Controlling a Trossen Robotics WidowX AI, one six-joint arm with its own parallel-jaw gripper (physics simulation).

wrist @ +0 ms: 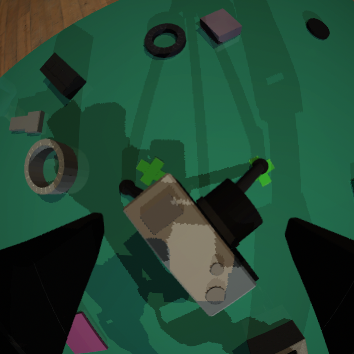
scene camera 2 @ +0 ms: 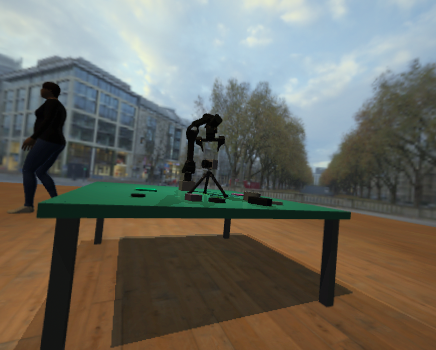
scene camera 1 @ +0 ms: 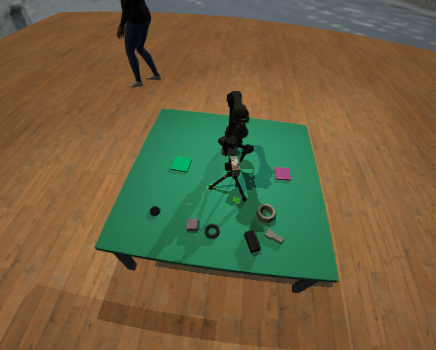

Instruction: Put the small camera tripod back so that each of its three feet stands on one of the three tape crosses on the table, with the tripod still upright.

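Places are measured from the arm's base along level axes (x ahead, y left, z up), in centimetres.
Where they show: gripper, fingertip midpoint: point(wrist: 199, 226) point(scene camera 2: 210, 151) point(scene camera 1: 232, 159); arm's base, origin of the base link: point(scene camera 2: 187, 181).
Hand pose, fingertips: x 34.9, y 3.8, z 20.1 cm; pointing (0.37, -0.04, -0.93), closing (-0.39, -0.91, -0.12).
Things, the pixels of their top centre, and the offset from my fingertips. "pt": a spot on its surface instead. Level surfaces: height alone.
- small tripod with its camera, surface spot: point(wrist: 185, 235) point(scene camera 1: 234, 164) pt dz -4.7, dx -1.0, dy +1.3 cm
- green table, its level: dz -27.5 cm
- foot, surface spot: point(wrist: 260, 165) pt dz -25.1, dx +1.4, dy -11.0 cm
- bright green cross, middle of its top: point(wrist: 259, 170) dz -27.5, dx +0.6, dy -11.3 cm
- second cross, middle of its top: point(wrist: 151, 171) point(scene camera 1: 236, 199) dz -27.5, dx +7.2, dy +5.8 cm
- brown-grey ring, middle of its top: point(wrist: 42, 165) point(scene camera 1: 266, 211) point(scene camera 2: 252, 192) dz -22.8, dx +14.9, dy +23.7 cm
- black block, middle of its top: point(wrist: 57, 71) point(scene camera 2: 260, 197) point(scene camera 1: 252, 239) dz -24.1, dx +33.3, dy +17.0 cm
- grey piece, middle of its top: point(wrist: 22, 121) point(scene camera 1: 274, 235) dz -26.1, dx +28.0, dy +29.3 cm
- black ring, middle of its top: point(wrist: 164, 37) point(scene camera 2: 217, 198) point(scene camera 1: 211, 230) dz -26.1, dx +30.6, dy -5.4 cm
- mauve block, middle of its top: point(wrist: 220, 21) point(scene camera 2: 193, 194) point(scene camera 1: 192, 223) dz -24.8, dx +29.4, dy -16.7 cm
- black disc, middle of its top: point(wrist: 318, 26) point(scene camera 1: 154, 210) dz -26.6, dx +24.5, dy -40.3 cm
- green tile, middle of its top: point(scene camera 1: 181, 163) dz -26.6, dx -14.5, dy -34.9 cm
- magenta tile, middle of its top: point(wrist: 76, 335) point(scene camera 1: 282, 173) dz -26.6, dx -19.9, dy +35.2 cm
The small tripod with its camera point(scene camera 1: 235, 167) point(scene camera 2: 209, 164) point(wrist: 185, 235) stands upright on the green table point(scene camera 1: 125, 235). In the wrist view one foot point(wrist: 260, 165) is on a bright green cross point(wrist: 265, 178). Another foot point(wrist: 127, 187) point(scene camera 1: 245, 200) stands on bare table beside a second cross point(wrist: 151, 170) point(scene camera 1: 236, 200), off it. The third foot and third cross are hidden in the wrist view, below the camera body. My gripper point(scene camera 2: 210, 146) point(wrist: 199, 226) is open and empty, pointing down above the camera, with its fingers spread on either side of it.
Toward the front lie a brown-grey ring point(scene camera 1: 266, 219) point(wrist: 70, 167), a black block point(scene camera 1: 252, 241) point(wrist: 62, 76), a grey piece point(scene camera 1: 274, 236), a black ring point(scene camera 1: 212, 236), a mauve block point(scene camera 1: 192, 224) and a black disc point(scene camera 1: 155, 211). A green tile point(scene camera 1: 181, 164) and magenta tile point(scene camera 1: 282, 173) flank the tripod.
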